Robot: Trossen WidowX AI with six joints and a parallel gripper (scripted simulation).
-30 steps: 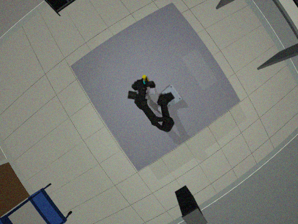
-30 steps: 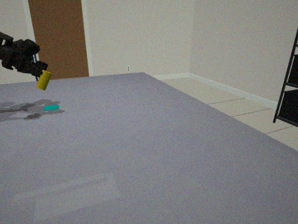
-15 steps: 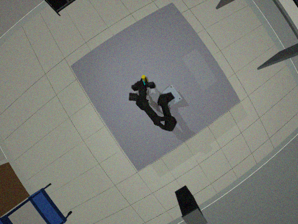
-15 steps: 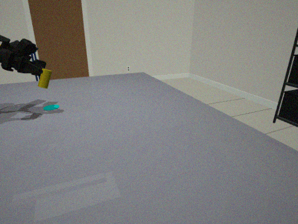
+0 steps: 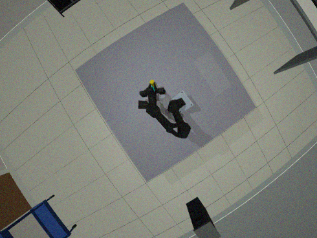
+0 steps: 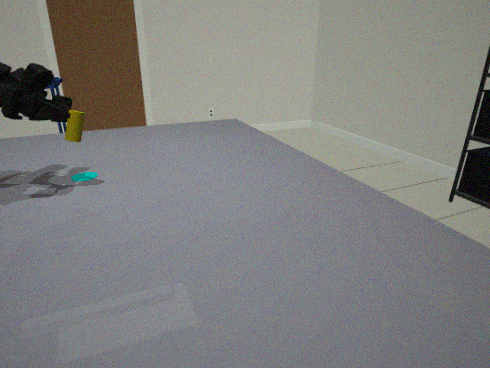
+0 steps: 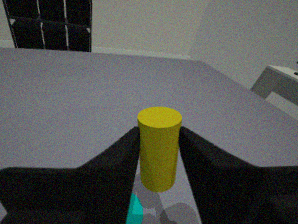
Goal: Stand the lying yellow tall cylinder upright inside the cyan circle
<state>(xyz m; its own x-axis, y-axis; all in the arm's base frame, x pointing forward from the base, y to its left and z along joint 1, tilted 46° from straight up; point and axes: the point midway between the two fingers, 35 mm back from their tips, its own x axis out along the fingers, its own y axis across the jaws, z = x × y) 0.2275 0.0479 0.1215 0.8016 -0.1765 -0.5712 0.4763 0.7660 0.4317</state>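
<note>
Right now my gripper tip is 15 cm above the cyan circle, 1 cm to the right of it and 1 cm past it. Round my gripper tip: yellow cylinder 2 cm below.
</note>
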